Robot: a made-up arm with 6 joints. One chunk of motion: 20 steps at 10 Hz.
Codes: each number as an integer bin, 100 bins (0 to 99) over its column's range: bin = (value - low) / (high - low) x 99, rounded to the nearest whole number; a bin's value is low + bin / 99 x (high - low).
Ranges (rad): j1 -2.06..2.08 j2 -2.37..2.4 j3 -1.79..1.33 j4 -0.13..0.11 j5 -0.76..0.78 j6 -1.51..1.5
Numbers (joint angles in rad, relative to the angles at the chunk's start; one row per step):
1: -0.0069 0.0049 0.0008 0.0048 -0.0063 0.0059
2: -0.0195 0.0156 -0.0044 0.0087 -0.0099 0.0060
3: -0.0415 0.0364 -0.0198 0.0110 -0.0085 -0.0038
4: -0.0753 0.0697 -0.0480 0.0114 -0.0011 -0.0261
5: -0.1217 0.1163 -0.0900 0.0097 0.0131 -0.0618
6: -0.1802 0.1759 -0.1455 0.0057 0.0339 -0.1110
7: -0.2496 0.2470 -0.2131 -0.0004 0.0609 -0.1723
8: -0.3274 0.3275 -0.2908 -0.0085 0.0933 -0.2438
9: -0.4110 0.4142 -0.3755 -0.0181 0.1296 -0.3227
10: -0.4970 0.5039 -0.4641 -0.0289 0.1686 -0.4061
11: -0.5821 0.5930 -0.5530 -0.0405 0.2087 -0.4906
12: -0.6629 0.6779 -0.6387 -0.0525 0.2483 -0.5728
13: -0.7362 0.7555 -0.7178 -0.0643 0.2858 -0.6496
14: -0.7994 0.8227 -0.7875 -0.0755 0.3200 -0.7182
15: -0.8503 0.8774 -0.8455 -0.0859 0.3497 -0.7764
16: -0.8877 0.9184 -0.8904 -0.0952 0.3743 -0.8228
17: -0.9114 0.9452 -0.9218 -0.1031 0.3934 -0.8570
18: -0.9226 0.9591 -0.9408 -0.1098 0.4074 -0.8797
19: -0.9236 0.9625 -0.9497 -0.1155 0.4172 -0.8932
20: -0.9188 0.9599 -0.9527 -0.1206 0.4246 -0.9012
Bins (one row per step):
1: 49 49 57 56 48 50
2: 49 50 57 57 48 50
3: 48 50 56 58 48 50
4: 47 51 55 58 49 49
5: 46 52 54 58 50 48
6: 45 53 52 56 51 46
7: 43 54 50 53 53 44
8: 41 56 48 50 55 42
9: 39 58 45 46 57 39
10: 37 60 42 42 60 36
11: 35 61 39 37 62 34
12: 33 63 37 32 65 31
13: 32 65 34 27 67 28
14: 30 66 32 22 69 26
15: 29 67 30 18 71 24
16: 28 68 29 14 73 23
17: 27 69 28 11 74 21
18: 27 69 27 8 75 21
19: 27 69 27 6 76 20
20: 27 69 27 4 76 20

